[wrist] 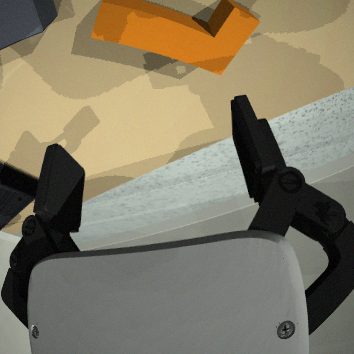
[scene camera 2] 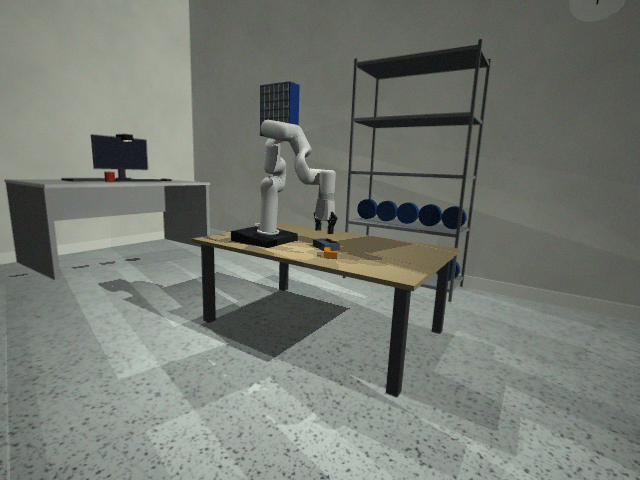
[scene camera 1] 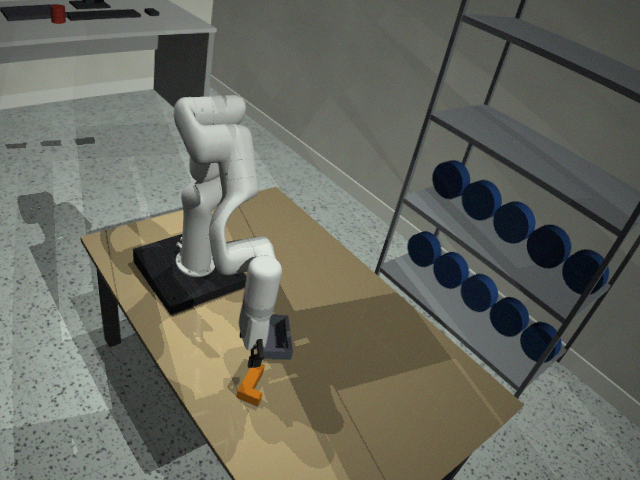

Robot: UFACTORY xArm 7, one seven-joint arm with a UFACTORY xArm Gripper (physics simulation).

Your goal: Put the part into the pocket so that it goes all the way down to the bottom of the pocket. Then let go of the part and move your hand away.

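Places are measured from the arm's base along level axes (x left, y back, z up), in millimetres.
Pixels of known places: gripper, fingertip midpoint: [wrist: 144, 135] [scene camera 2: 324, 232] [scene camera 1: 249, 351]; arm's base at its link origin: [scene camera 2: 268, 232] [scene camera 1: 195, 262].
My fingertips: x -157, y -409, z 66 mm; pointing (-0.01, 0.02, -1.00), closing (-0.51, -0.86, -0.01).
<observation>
Ahead of a thing's pixels: the offset from my fingertips to its top centre. "spot": to the spot under its first point. Level surfaces: height alone.
The orange L-shaped part @(dy -36, dx +3, dz -83 mm) [scene camera 1: 251, 382] [scene camera 2: 330, 254] [wrist: 165, 37] lies flat on the table, near its long edge. The dark grey block with the pocket [scene camera 1: 282, 354] [scene camera 2: 330, 246] stands beside it, nearer the robot base. A corner of the block @(spot: dy +24, dx +96, dz -77 mm) [wrist: 22, 20] shows at the top left of the wrist view. The arm hides part of the block in scene camera 1. My gripper [scene camera 1: 254, 364] [scene camera 2: 324, 230] [wrist: 144, 135] is open and empty, pointing down above the table. In the wrist view the part lies beyond the fingertips, towards the top of the picture.
The wooden table @(dz -112 mm) [scene camera 1: 423, 408] [scene camera 2: 382, 263] carries the black base plate [scene camera 1: 178, 304] [scene camera 2: 250, 238] of the arm. A grey shelf rack [scene camera 1: 547, 147] [scene camera 2: 418, 63] with blue discs stands beyond the table. A desk [scene camera 1: 180, 23] [scene camera 2: 129, 187] with a red cup [scene camera 1: 57, 14] [scene camera 2: 109, 176] stands farther away.
</observation>
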